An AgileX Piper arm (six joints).
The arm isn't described. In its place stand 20 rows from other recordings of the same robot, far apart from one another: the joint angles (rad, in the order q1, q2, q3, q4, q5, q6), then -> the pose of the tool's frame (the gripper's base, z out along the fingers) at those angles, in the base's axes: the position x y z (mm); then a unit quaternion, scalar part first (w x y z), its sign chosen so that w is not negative.
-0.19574, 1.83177, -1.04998, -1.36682, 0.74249, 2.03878 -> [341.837, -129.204, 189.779, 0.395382, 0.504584, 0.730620, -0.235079]
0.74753, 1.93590, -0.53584, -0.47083, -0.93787, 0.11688 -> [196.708, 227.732, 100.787, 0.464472, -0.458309, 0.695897, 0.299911]
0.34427, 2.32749, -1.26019, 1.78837, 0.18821, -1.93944 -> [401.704, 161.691, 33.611, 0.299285, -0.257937, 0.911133, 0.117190]
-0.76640, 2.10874, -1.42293, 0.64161, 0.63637, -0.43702 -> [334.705, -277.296, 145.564, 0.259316, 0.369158, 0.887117, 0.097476]
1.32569, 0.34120, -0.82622, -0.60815, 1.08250, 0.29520 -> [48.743, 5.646, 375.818, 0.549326, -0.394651, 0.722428, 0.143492]
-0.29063, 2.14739, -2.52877, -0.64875, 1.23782, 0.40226 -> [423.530, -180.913, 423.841, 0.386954, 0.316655, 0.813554, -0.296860]
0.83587, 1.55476, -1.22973, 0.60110, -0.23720, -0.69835 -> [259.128, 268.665, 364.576, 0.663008, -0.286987, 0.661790, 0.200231]
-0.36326, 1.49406, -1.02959, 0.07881, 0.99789, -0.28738 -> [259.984, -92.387, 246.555, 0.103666, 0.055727, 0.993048, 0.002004]
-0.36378, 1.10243, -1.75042, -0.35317, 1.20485, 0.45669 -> [135.183, -82.916, 539.618, 0.522501, 0.364176, 0.756500, -0.148580]
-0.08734, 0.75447, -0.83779, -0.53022, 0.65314, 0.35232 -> [140.395, -40.366, 374.022, 0.527403, 0.086738, 0.826687, -0.175814]
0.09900, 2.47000, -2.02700, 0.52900, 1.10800, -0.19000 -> [494.884, 90.450, 121.705, 0.062470, -0.035837, 0.968778, 0.237237]
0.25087, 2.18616, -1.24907, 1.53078, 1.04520, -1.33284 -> [372.166, 176.570, 121.077, 0.175894, -0.197485, 0.812940, 0.518835]
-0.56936, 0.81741, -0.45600, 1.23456, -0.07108, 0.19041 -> [140.114, -96.926, 286.133, 0.568659, 0.674148, 0.411456, 0.229904]
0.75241, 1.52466, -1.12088, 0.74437, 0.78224, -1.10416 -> [201.973, 248.595, 284.783, 0.268597, -0.610739, 0.695522, 0.266650]
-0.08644, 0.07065, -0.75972, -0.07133, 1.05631, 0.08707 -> [-28.525, -3.195, 347.815, 0.601131, 0.073812, 0.794957, -0.035163]
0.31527, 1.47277, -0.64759, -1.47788, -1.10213, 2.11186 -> [209.356, 153.309, 233.306, 0.128137, -0.087677, 0.783352, 0.601874]
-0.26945, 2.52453, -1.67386, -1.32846, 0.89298, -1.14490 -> [442.902, -193.703, 45.675, 0.326557, 0.701879, -0.540077, 0.330218]
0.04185, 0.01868, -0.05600, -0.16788, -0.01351, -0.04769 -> [54.527, 2.489, 232.346, 0.751346, -0.085134, 0.651190, -0.064677]
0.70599, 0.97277, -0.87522, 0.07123, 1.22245, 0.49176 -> [113.286, 104.585, 311.886, 0.119087, -0.099005, 0.980161, 0.123694]
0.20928, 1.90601, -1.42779, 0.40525, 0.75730, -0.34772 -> [394.773, 109.041, 223.419, 0.216361, -0.153692, 0.952205, 0.151232]
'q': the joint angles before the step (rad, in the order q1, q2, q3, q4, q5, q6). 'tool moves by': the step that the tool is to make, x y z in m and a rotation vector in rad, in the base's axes. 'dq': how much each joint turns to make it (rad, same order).
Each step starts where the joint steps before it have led.
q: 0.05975 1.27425 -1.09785 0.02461 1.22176 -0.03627
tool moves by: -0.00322 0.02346 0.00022 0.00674 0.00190 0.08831
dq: 0.10203 -0.00110 -0.00002 0.00334 0.00192 0.01394
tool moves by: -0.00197 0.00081 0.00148 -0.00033 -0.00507 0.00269
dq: 0.00567 -0.00795 0.00104 -0.00202 0.00188 0.00331
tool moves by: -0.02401 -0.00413 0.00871 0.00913 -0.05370 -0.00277
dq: -0.00002 -0.10308 0.04850 -0.00079 0.00005 0.00292
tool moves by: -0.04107 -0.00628 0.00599 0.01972 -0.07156 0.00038
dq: -0.00001 -0.17145 0.08852 0.00753 0.00908 -0.00001
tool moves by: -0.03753 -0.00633 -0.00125 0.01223 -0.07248 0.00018
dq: 0.00009 -0.16462 0.08573 -0.00004 0.00539 0.00009
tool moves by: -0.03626 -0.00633 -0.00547 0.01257 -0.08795 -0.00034
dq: -0.00002 -0.17282 0.08171 -0.00228 0.00230 -0.00002
